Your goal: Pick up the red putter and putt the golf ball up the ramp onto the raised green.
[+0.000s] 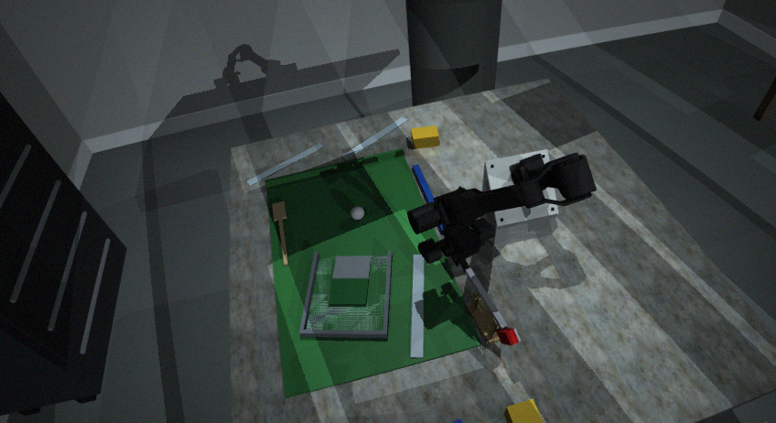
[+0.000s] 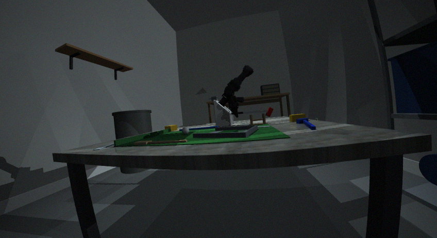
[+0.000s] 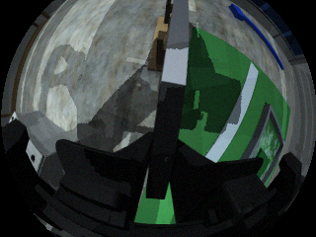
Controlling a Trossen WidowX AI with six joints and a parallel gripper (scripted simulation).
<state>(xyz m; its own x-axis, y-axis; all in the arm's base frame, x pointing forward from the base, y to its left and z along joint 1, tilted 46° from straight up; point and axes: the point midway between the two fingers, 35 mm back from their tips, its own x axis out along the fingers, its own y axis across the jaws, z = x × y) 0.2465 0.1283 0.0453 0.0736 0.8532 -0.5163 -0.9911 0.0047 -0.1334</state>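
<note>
The red putter lies 11 cm to the left of my gripper tip, 2 cm above it and 1 cm behind it. The rest, counted from my gripper tip: wooden stand (14 cm to the left, 3 cm below, 1 cm behind); then grey frame (29 cm ahead, 6 cm below, 4 cm to the right); then green mat (24 cm ahead, 19 cm to the right, 6 cm below).
</note>
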